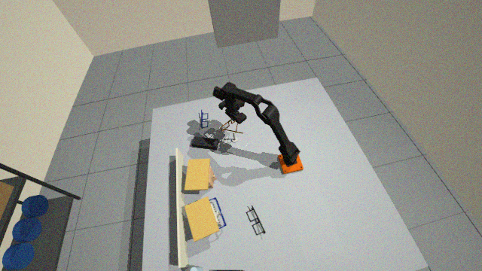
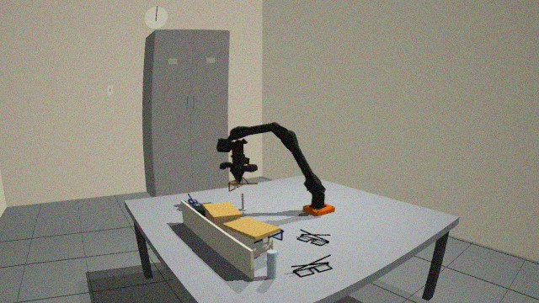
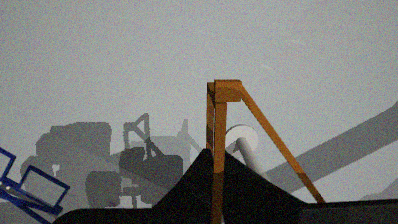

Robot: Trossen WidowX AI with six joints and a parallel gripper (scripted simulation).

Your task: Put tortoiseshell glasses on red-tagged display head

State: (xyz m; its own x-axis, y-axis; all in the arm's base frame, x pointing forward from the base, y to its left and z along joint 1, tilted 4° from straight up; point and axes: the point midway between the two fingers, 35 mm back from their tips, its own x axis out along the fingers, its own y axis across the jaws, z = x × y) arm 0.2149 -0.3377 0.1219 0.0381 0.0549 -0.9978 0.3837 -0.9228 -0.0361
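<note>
Right now the dark case is 21 cm ahead of my gripper tip, 10 cm below it and 2 cm to the left of it. Round my gripper tip: white board (42 cm ahead, 35 cm to the left, 6 cm below).
</note>
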